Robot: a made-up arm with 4 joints.
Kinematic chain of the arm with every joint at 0, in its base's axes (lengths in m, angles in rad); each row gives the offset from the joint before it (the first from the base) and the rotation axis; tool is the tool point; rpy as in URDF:
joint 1: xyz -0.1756 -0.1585 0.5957 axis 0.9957 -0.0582 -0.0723
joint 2: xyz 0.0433 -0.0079 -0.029 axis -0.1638 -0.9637 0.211
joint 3: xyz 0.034 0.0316 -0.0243 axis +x
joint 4: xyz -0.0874 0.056 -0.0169 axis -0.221 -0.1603 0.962
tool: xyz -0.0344 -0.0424 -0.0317 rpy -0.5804 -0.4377 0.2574
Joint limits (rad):
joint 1: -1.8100..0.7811
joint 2: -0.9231..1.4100
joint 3: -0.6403..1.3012
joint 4: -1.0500..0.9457
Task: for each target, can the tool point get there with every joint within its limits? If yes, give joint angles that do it. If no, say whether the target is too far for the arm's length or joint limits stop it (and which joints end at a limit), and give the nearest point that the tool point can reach.
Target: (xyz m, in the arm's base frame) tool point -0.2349 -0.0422 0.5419
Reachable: yes | joints 0.5561 -0.0105 -0.1055 -0.6986
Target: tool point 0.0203 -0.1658 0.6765
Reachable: no: joint limits stop it (at a limit: joint 1, joint 2, joint 3) | nearest point -0.0815 -0.2347 0.6176 | short by 0.136 m
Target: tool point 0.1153 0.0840 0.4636
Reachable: no: too far | nearest point -0.0496 -0.0311 0.4908 | short by 0.203 m
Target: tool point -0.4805 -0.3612 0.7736
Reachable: no: too far | nearest point -0.2475 -0.2767 0.5949 | short by 0.306 m
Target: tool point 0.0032 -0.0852 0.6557
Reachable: no: joint limits stop it (at a limit: joint 1, joint 2, joint 4) | nearest point -0.0791 -0.0821 0.5536 | short by 0.131 m
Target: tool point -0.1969 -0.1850 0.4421
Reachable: yes | joints -0.5620 0.9653 0.9069 -0.6373
